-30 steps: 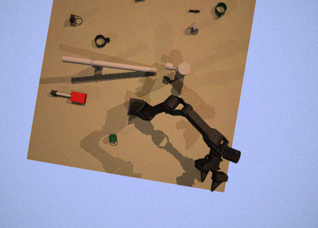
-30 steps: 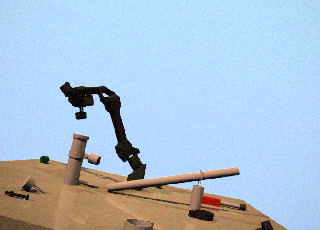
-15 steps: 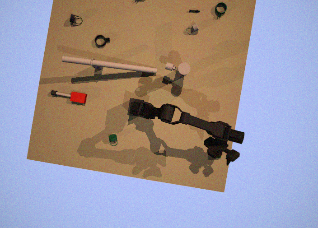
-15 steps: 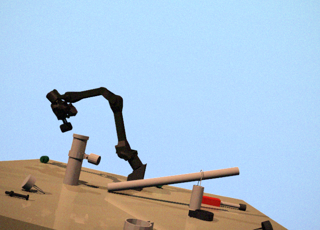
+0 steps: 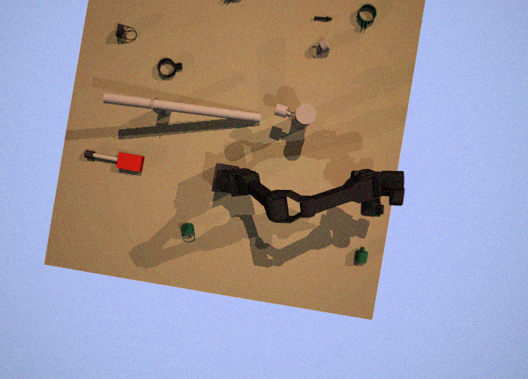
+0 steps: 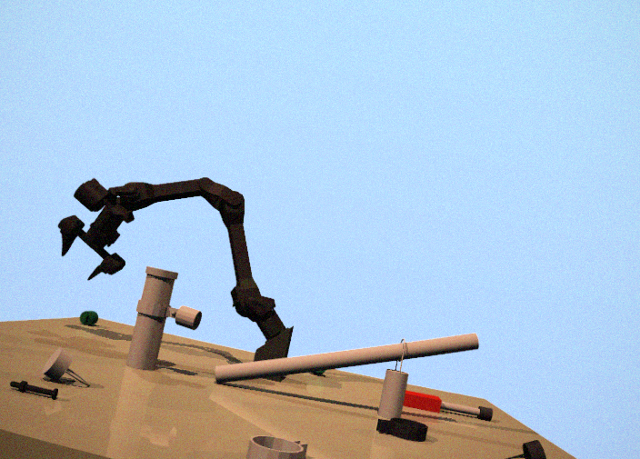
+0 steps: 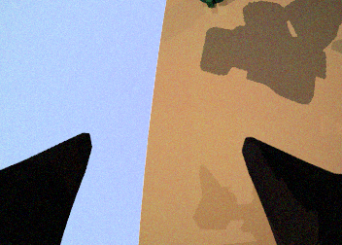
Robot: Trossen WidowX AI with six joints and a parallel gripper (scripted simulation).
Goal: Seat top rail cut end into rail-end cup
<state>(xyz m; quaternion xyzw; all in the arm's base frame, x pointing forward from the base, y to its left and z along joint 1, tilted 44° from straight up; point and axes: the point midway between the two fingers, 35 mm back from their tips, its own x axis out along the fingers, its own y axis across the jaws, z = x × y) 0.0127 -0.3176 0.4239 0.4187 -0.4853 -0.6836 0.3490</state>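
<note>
Now: the rail-end cup 270 mm ahead of my gripper tip, 360 mm to the left of it and 40 mm below it. From my gripper tip the other things lie so: loop cap (230 mm ahead, 810 mm to the left, 50 mm below); then green cap (230 mm behind, 650 mm to the left, 150 mm below); then small bolt (670 mm ahead, 260 mm to the left, 150 mm below).
</note>
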